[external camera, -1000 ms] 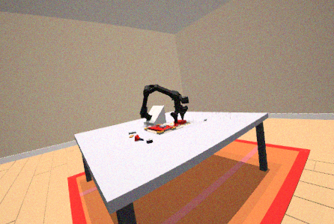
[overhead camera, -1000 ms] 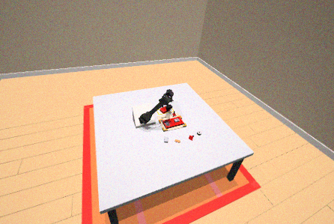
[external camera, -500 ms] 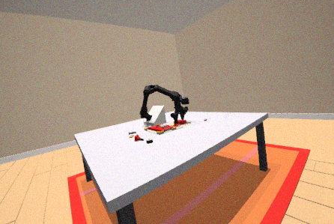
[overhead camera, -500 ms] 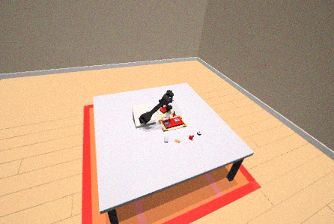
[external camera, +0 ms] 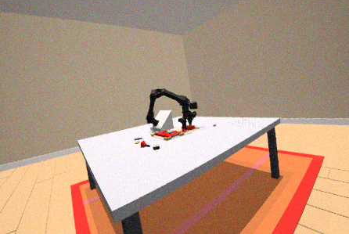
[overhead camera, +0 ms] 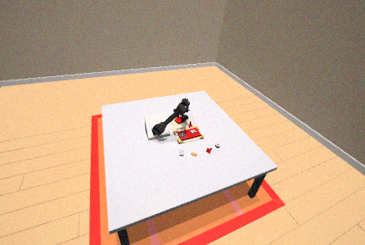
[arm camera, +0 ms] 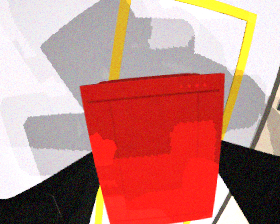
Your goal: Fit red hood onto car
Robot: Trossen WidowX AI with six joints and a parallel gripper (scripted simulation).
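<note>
Right now my gripper tip is 220 mm to the left of the grey engine block, 20 mm below it and 20 mm short of it. From my gripper tip the other things lie so: red hood (10 mm above).
</note>
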